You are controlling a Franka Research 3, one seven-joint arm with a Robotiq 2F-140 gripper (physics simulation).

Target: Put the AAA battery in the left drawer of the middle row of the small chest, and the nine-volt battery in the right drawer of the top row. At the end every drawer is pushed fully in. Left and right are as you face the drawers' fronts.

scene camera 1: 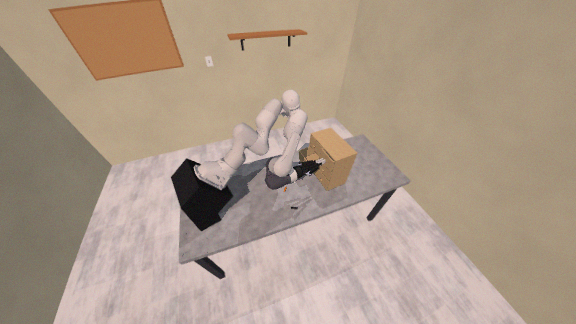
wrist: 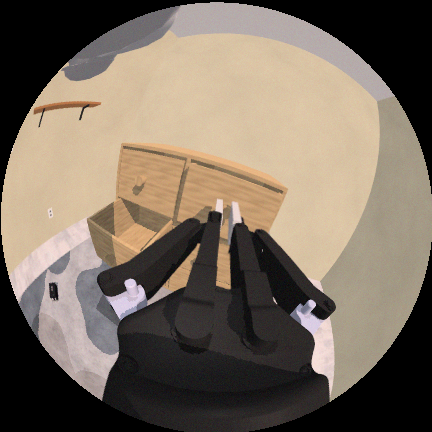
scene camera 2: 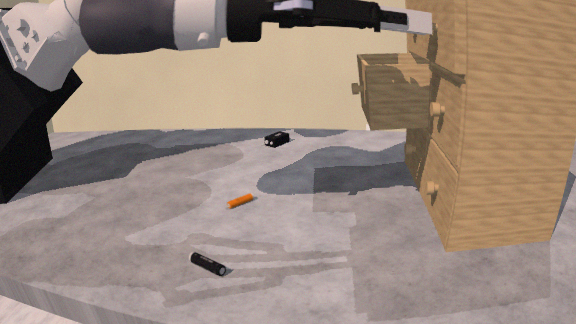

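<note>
The small wooden chest [scene camera 1: 345, 170] [scene camera 2: 510, 150] stands at the table's right. Its middle-row left drawer [scene camera 2: 400, 95] [wrist: 102, 245] is pulled out and looks empty. My gripper [scene camera 1: 322, 161] [scene camera 2: 431, 23] [wrist: 225, 209] is shut on the knob of the top-row right drawer [wrist: 215, 185]; the pads mostly hide the knob. This drawer seems to stand slightly out. The nine-volt battery [scene camera 2: 276, 139] [wrist: 53, 291] lies on the table. An orange cylindrical battery [scene camera 1: 285, 189] [scene camera 2: 240, 201], which looks the slimmer, and a black one [scene camera 1: 294, 207] [scene camera 2: 208, 264] lie nearer the front; their sizes are unreadable.
The top-row left drawer [wrist: 150, 175] is in. The bottom-row right drawer [scene camera 2: 440, 195] also looks pushed in. The open drawer juts out left of and below my fingers. The grey table [scene camera 1: 240, 225] carries the arm's black base [scene camera 1: 200, 200] at its left end.
</note>
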